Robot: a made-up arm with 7 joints.
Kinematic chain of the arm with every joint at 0, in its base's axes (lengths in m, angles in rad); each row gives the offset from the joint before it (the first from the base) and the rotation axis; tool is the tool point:
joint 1: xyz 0 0 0.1 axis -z
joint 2: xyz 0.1 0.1 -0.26 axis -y
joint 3: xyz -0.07 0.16 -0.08 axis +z
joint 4: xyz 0 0.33 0.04 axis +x
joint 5: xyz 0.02 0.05 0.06 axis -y
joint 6: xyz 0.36 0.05 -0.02 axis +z
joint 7: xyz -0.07 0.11 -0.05 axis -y
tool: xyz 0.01 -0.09 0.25
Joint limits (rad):
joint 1: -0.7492..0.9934
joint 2: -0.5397..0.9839
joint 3: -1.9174..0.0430
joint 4: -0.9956..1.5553
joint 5: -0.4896..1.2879
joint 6: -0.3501..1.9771
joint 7: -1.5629..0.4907
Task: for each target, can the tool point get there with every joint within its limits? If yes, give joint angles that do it. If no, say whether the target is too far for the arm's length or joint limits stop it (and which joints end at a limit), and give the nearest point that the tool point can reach.
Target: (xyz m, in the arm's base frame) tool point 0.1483 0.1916 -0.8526
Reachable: no: joint limits stop it (at a limit: joint 2, joint 5, joint 7) | nearest point 0.1794 0.2318 -0.7063 | short by 0.155 m
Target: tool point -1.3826 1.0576 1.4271
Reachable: no: too far | nearest point -0.5563 0.6895 0.3853 | short by 1.380 m
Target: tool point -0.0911 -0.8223 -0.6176
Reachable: no: joint limits stop it (at a limit: joint 1, joint 2, joint 3, joint 4, joint 7) | nearest point 0.0122 -0.6651 -0.4635 | short by 0.243 m
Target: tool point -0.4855 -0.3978 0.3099
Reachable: no: joint limits stop it (at a limit: joint 1, joint 2, joint 3, joint 7) | nearest point -0.2684 -0.3233 0.2386 | short by 0.240 m
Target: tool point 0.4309 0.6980 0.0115
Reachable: yes | joints -0.5387 -0.3235 -0.7908 0.1654 0.7765 0.9346 -1.2887
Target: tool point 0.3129 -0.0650 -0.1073
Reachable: yes | joints 0.4420 -0.1971 -0.8807 1.0747 0.1273 1.3485 0.1823
